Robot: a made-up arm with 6 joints. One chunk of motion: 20 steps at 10 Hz.
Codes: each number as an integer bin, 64 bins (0 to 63) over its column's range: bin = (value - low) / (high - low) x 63, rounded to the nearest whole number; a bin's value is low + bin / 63 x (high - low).
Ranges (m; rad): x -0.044..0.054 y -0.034..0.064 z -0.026..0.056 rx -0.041..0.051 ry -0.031..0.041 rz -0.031..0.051
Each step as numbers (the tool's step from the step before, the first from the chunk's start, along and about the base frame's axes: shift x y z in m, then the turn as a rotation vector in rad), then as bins.
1 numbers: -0.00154 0.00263 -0.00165 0.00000 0.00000 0.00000
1 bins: 27 24 19 28 27 24
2 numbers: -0.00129 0.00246 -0.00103 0.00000 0.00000 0.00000
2 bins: 27 23 19 28 27 24
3 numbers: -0.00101 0.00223 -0.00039 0.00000 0.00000 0.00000
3 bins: 28 23 20 28 27 24
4 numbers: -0.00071 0.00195 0.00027 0.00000 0.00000 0.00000
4 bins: 28 23 20 28 27 24
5 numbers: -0.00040 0.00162 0.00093 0.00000 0.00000 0.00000
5 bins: 28 23 21 28 27 24
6 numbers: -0.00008 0.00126 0.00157 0.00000 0.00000 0.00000
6 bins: 28 23 21 28 27 24
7 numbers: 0.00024 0.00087 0.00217 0.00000 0.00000 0.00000
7 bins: 28 22 22 28 27 24
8 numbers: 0.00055 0.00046 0.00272 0.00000 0.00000 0.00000
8 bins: 29 22 22 28 27 24
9 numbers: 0.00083 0.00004 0.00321 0.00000 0.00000 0.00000
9 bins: 29 22 22 28 27 24
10 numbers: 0.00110 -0.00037 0.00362 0.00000 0.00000 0.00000
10 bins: 29 22 23 28 27 24
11 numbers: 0.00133 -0.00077 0.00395 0.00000 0.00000 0.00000
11 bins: 29 21 23 28 27 24
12 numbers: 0.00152 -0.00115 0.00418 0.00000 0.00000 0.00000
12 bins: 29 21 23 28 27 24
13 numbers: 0.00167 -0.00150 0.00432 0.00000 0.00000 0.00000
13 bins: 29 21 23 28 27 24
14 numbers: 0.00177 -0.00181 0.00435 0.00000 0.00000 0.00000
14 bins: 29 21 23 28 27 24
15 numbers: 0.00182 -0.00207 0.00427 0.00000 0.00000 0.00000
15 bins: 29 21 23 28 27 24
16 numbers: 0.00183 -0.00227 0.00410 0.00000 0.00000 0.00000
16 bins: 29 20 23 28 27 24
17 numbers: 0.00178 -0.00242 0.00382 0.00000 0.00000 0.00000
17 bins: 29 20 23 28 27 24
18 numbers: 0.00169 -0.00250 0.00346 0.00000 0.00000 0.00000
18 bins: 29 20 23 28 27 24
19 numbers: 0.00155 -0.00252 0.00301 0.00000 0.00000 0.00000
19 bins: 29 20 22 28 27 24
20 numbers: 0.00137 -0.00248 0.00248 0.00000 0.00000 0.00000
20 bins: 29 20 22 28 27 24
